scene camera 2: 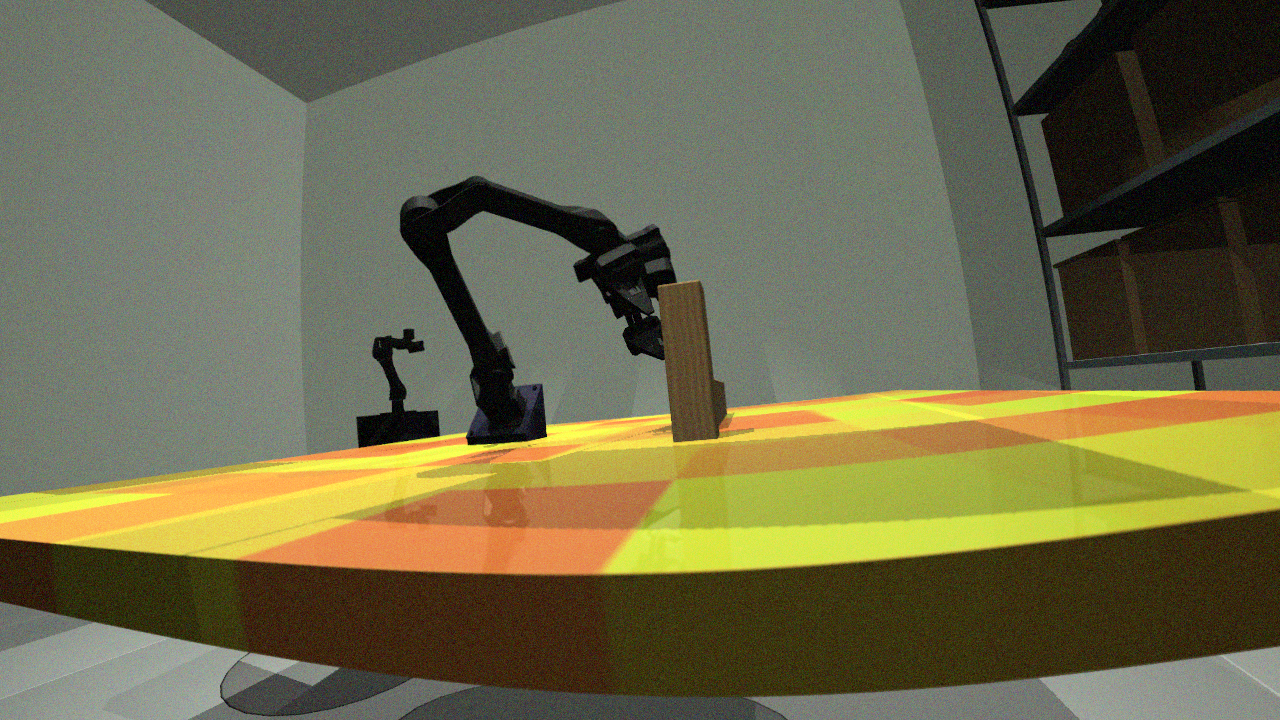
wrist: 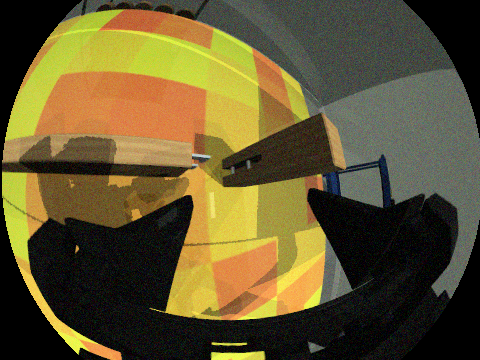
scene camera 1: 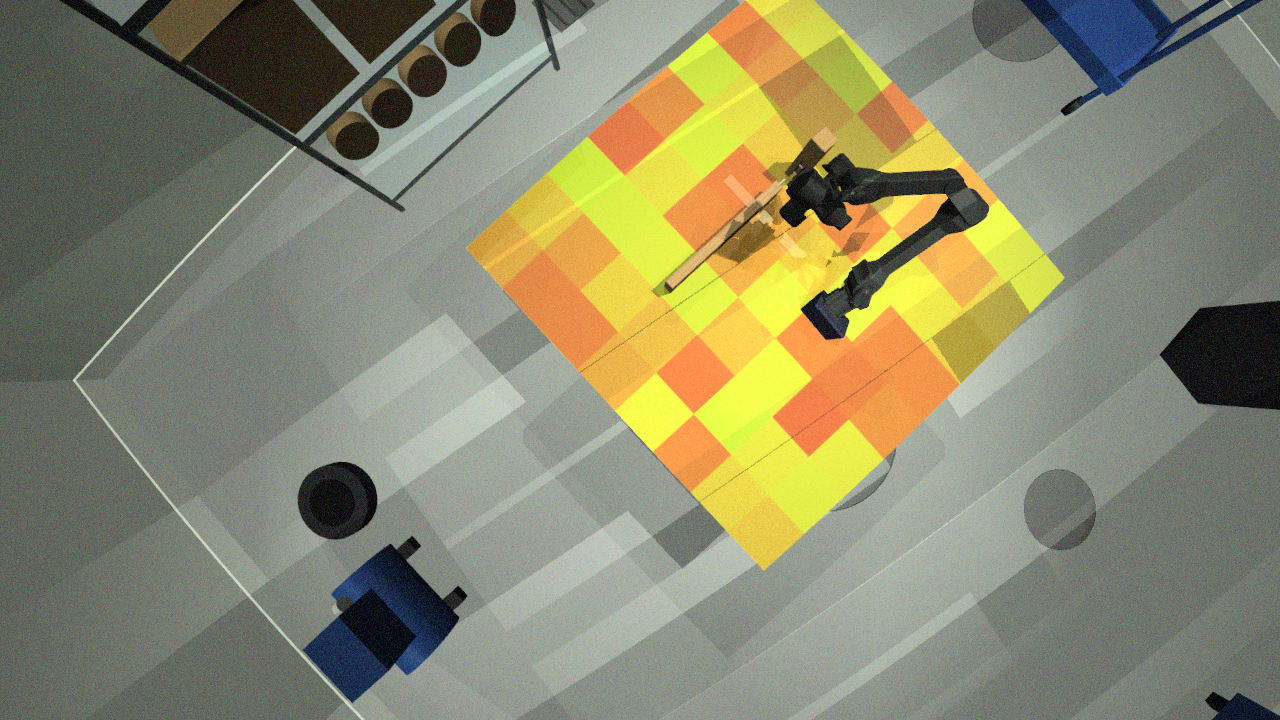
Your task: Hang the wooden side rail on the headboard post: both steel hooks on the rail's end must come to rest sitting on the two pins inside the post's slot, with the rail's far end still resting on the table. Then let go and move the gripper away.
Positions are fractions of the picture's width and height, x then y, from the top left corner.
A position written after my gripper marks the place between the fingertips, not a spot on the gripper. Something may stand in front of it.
My gripper shows in scene camera 2 (0.51,0.47), in the wrist view (0.53,0.55) and in scene camera 1 (0.63,0.25).
